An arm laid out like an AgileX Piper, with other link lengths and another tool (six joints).
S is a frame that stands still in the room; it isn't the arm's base.
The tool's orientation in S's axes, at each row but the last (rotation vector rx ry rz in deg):
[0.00, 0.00, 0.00]
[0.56, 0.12, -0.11]
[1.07, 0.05, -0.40]
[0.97, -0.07, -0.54]
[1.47, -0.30, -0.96]
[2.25, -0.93, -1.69]
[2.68, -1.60, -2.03]
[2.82, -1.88, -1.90]
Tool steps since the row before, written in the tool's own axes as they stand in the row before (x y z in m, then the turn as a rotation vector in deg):
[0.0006, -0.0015, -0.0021, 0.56, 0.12, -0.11]
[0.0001, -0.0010, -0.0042, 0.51, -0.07, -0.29]
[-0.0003, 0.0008, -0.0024, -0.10, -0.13, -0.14]
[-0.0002, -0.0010, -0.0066, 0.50, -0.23, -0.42]
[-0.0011, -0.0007, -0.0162, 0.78, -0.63, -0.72]
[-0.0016, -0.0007, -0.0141, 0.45, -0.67, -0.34]
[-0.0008, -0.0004, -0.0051, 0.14, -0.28, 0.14]
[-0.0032, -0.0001, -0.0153, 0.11, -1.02, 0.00]
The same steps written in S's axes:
[0.0006, -0.0015, -0.0021, 0.56, 0.12, -0.11]
[0.0001, -0.0010, -0.0042, 0.51, -0.07, -0.29]
[-0.0003, 0.0008, -0.0024, -0.10, -0.13, -0.14]
[-0.0002, -0.0009, -0.0066, 0.50, -0.23, -0.42]
[-0.0010, -0.0003, -0.0162, 0.77, -0.62, -0.73]
[-0.0014, -0.0001, -0.0141, 0.44, -0.67, -0.36]
[-0.0007, -0.0001, -0.0051, 0.13, -0.29, 0.13]
[-0.0027, 0.0008, -0.0154, 0.08, -1.02, -0.05]

